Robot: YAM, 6 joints.
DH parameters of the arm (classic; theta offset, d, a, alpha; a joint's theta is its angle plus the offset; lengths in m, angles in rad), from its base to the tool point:
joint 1: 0 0.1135 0.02 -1.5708
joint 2: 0 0 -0.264 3.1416
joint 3: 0.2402 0 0.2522 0
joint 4: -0.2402 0 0.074 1.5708
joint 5: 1.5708 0 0 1.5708
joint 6: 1.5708 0.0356 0 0
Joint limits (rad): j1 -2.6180..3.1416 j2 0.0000..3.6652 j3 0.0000..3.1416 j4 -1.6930..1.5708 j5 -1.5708..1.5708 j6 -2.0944..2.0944
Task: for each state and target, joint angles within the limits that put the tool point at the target. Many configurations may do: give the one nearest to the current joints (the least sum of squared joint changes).
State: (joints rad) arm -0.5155 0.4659 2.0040 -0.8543 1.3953 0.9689
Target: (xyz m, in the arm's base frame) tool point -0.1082 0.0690 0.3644
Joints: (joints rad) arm -0.8404 0.0245 1.2042 -1.2391 1.3282 0.9689
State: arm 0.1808 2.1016 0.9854 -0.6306 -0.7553 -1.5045
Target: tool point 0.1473 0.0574 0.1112
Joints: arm 0.2124 1.6237 0.5785 -1.0850 -0.7812 -1.5045
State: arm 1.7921 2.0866 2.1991 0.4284 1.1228 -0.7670
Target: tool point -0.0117 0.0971 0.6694
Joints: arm 2.0451 1.2912 2.1126 0.4913 1.2640 -0.7670
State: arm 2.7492 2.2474 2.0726 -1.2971 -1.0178 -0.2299
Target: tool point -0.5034 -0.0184 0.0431
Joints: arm 3.1189 2.7522 2.2008 -1.0352 -0.9933 -0.2299
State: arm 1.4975 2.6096 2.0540 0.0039 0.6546 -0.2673
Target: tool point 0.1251 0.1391 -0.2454
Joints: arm 0.9629 3.2442 1.2777 -0.2152 0.7113 -0.2673
